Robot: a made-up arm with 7 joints.
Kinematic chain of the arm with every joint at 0, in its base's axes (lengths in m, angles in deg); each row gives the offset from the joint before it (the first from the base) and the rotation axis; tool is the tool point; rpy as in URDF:
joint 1: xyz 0 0 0.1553 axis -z
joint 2: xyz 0 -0.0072 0.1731 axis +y
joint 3: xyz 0 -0.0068 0.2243 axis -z
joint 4: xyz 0 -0.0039 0.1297 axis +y
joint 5: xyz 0 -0.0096 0.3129 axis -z
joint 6: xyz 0 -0.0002 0.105 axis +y
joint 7: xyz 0 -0.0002 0.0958 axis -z
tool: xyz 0 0 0 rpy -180 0 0
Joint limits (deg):
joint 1: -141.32..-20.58
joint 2: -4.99..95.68
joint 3: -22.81..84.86
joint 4: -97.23..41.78
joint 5: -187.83..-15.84
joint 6: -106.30..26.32
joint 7: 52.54..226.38
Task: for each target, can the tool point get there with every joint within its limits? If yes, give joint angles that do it. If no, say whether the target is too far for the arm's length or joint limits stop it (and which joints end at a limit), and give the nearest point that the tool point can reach.
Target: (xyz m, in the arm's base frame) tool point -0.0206 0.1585 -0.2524
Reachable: no: joint limits stop it (at a limit: joint 2, joint 4) | nearest point -0.0708 0.5446 -0.0577 | short by 0.435 m
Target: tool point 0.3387 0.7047 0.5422
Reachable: yes | joints -52.64 88.02 61.89 -29.25 -85.48 -47.47 191.36
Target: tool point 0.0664 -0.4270 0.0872
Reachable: no: joint limits stop it (at a limit: joint 2, joint 4, joint 5) | nearest point 0.0677 -0.4354 0.5002 | short by 0.413 m
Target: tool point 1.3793 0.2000 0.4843
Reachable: no: too far | nearest point 0.8431 0.1541 0.4250 | short by 0.541 m
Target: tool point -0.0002 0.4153 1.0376
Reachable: yes | joints -98.86 31.84 10.96 -11.40 -152.03 -64.64 204.32
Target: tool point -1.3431 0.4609 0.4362
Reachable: no: too far | nearest point -0.7674 0.3389 0.3938 | short by 0.590 m
